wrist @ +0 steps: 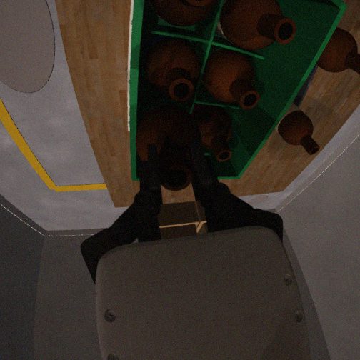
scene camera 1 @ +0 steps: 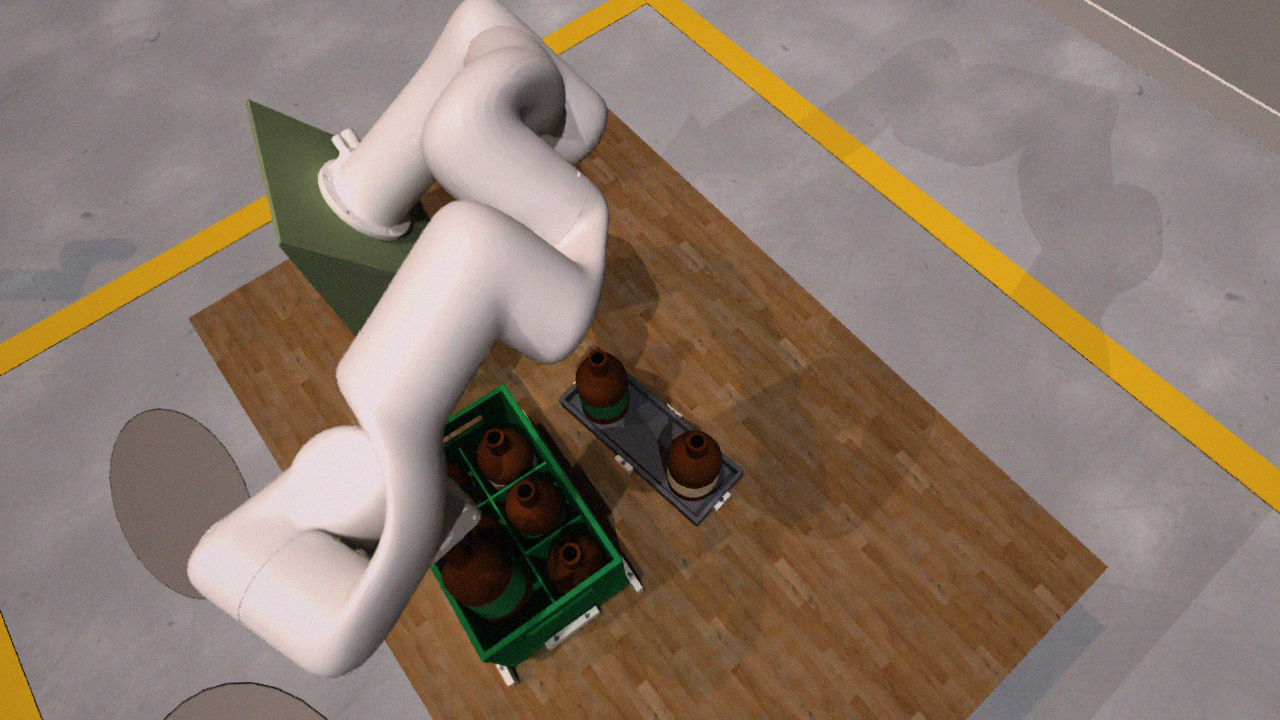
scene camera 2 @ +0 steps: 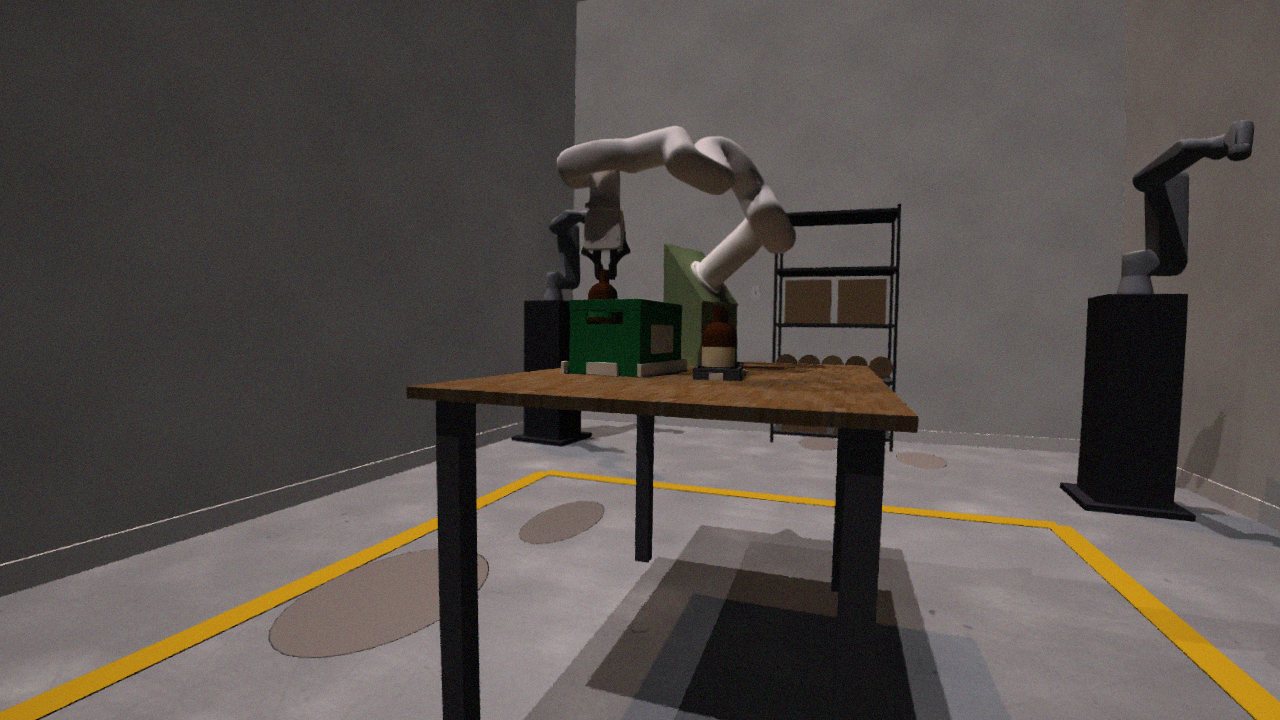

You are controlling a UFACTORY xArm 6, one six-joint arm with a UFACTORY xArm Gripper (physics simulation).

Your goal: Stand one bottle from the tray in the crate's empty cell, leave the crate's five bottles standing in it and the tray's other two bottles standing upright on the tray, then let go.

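Where they show: gripper, fingertip midpoint: (scene camera 1: pixel 448 544) (scene camera 2: pixel 605 279); arm's base, link origin: (scene camera 1: pixel 363 202) (scene camera 2: pixel 705 278).
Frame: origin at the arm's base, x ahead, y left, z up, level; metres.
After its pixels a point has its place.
Observation:
My gripper (scene camera 2: pixel 605 271) @[x 0.443, y -0.118, z -0.042 m] (wrist: pixel 172 153) is shut on the neck of a brown bottle with a green label (scene camera 1: pixel 483 573) @[x 0.487, y -0.103, z -0.057 m] (scene camera 2: pixel 602 291) @[x 0.499, y -0.096, z -0.076 m] (wrist: pixel 165 125). This bottle looks upright in the front left corner cell of the green crate (scene camera 1: pixel 586 597) @[x 0.555, y -0.025, z -0.163 m] (scene camera 2: pixel 605 344) @[x 0.555, y -0.056, z -0.203 m] (wrist: pixel 134 100). Its shoulder shows above the rim in scene camera 2; its base is hidden. Crate bottles include three along the right row (scene camera 1: pixel 503 454) @[x 0.347, y -0.019, z -0.143 m] (scene camera 1: pixel 534 507) @[x 0.429, y -0.021, z -0.146 m] (scene camera 1: pixel 572 559) @[x 0.518, y -0.015, z -0.111 m]; the others are partly hidden by the arm. A green-label bottle (scene camera 1: pixel 601 389) @[x 0.336, y 0.138, z -0.158 m] (wrist: pixel 337 50) and a cream-label bottle (scene camera 1: pixel 693 465) @[x 0.497, y 0.177, z -0.152 m] (scene camera 2: pixel 718 344) @[x 0.517, y 0.202, z -0.197 m] (wrist: pixel 296 127) stand upright on the dark tray (scene camera 1: pixel 640 438) @[x 0.392, y 0.162, z -0.269 m].
White brackets (scene camera 1: pixel 572 627) @[x 0.563, y -0.060, z -0.244 m] (scene camera 2: pixel 601 368) @[x 0.567, y -0.059, z -0.258 m] sit around the crate's foot on the wooden table (scene camera 1: pixel 805 573) @[x 0.680, y 0.240, z -0.274 m] (scene camera 2: pixel 626 394) @[x 0.875, y 0.156, z -0.274 m]. The tray lies right of the crate in scene camera 1, with a gap between them. The green arm mount (scene camera 1: pixel 304 188) @[x 0.002, y -0.052, z 0.066 m] (scene camera 2: pixel 680 286) @[x 0.106, y -0.043, z -0.034 m] stands behind the crate.

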